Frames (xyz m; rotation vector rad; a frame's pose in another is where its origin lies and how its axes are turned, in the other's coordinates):
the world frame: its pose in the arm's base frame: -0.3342 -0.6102 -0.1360 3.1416 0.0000 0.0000
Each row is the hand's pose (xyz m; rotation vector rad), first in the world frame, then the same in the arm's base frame.
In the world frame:
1: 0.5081 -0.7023 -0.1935 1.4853 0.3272 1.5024
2: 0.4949 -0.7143 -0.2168 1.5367 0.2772 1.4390
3: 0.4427 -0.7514 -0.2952 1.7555 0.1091 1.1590
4: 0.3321 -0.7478 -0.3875 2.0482 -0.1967 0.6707
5: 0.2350 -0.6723 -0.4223 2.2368 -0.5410 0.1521
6: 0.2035 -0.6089 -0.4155 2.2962 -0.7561 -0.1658
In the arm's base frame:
1: 0.1739 0.0921 0.0575 -1.1111 1.4230 -0.3099
2: 0.1607 0.1041 0.0808 -1.1153 1.3541 -0.2608
3: 0.1085 0.1412 0.1592 -1.0919 1.0552 -0.0993
4: -0.0021 0.1376 0.2515 -0.9941 0.5794 0.1699
5: -0.0992 0.0621 0.2863 -0.8434 0.1253 0.4458
6: -0.1307 -0.0013 0.2795 -0.7308 -0.1332 0.6073

